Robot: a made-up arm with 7 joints.
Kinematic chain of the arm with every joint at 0, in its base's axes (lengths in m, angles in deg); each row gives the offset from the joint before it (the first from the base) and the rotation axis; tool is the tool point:
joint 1: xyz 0 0 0 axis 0 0.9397 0.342
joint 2: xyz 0 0 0 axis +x
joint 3: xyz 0 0 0 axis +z
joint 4: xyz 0.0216 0 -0.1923 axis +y
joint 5: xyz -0.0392 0 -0.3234 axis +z
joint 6: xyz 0 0 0 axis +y
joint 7: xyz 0 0 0 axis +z
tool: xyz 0 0 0
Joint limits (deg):
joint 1: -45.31..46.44
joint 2: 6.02..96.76
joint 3: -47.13..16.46
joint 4: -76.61..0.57
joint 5: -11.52..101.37
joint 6: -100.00..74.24
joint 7: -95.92..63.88
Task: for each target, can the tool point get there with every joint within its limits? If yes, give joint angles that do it. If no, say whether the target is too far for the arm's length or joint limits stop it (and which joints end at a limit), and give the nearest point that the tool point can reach.
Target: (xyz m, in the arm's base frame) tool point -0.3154 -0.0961 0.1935
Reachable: no: joint limits stop it (at a limit: joint 1, joint 2, joint 4) | nearest point -0.3767 -0.0045 -0.3522 | short by 0.557 m
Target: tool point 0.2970 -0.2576 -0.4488
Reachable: no: too far | nearest point 0.2600 -0.1712 -0.3732 | short by 0.121 m
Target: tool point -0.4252 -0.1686 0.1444
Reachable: no: joint limits stop it (at a limit: joint 1, joint 2, joint 4) | nearest point -0.3760 -0.0072 -0.3529 | short by 0.525 m
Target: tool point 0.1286 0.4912 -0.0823
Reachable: yes | joints 4.32 82.16 -2.08 -29.52 56.88 -64.56 -80.77
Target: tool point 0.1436 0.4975 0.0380
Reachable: yes | joints -27.38 88.77 0.97 -14.69 0.50 41.07 -3.98
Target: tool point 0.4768 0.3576 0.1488
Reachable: no: too far | nearest point 0.3720 0.3029 0.1022 | short by 0.127 m
